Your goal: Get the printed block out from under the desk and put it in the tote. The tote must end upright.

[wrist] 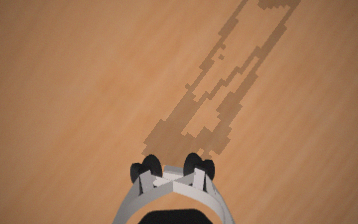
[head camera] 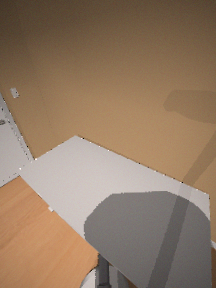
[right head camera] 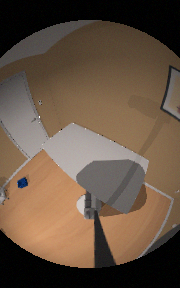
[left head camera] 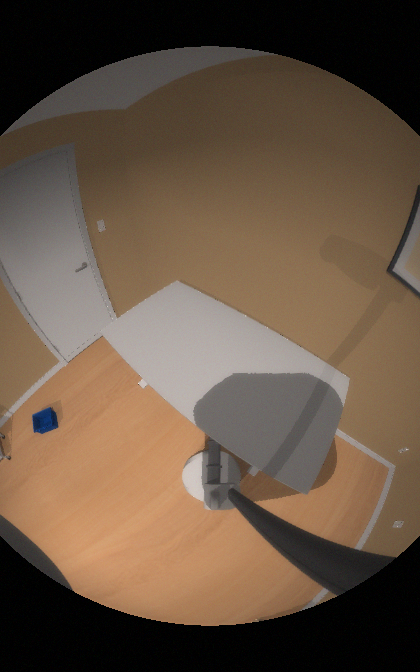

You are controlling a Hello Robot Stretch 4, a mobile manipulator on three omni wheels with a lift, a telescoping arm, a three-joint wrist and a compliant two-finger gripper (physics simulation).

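Places are measured from the robot's base along level axes (x ahead, y left, z up), in metres.
Pixels of known places: gripper, fingertip midpoint: [wrist: 172, 166].
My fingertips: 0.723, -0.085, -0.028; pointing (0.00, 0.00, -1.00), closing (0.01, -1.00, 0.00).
Ahead of a thing's pixels: the offset from my fingertips to its middle, as dx, dy, dz. Level surfaces: height alone.
The printed block @(-0.009, -0.001, +0.015) [wrist: 175, 170], small and pale grey, shows in the wrist view between the two dark fingertips, low on the wood floor. My gripper [wrist: 172, 166] is shut on it, with a fingertip against each side; the crossed grey finger links partly hide it. The white desk @(dz +0.721) [head camera: 100, 185] [left head camera: 160, 340] [right head camera: 75, 142] stands against the wall, and its top hides the gripper and block in the head views. The blue tote @(-0.599, +1.763, +0.060) [left head camera: 45, 420] [right head camera: 22, 183] stands upright and open on the floor at far left, well away from the desk.
My arm [left head camera: 214, 452] [right head camera: 88, 198] reaches in under the desk's front edge. A white door [left head camera: 40, 250] [right head camera: 21, 115] is at the left. Part of a wheeled object [left head camera: 4, 447] shows at the left edge. A framed picture [left head camera: 406, 265] hangs on the right wall.
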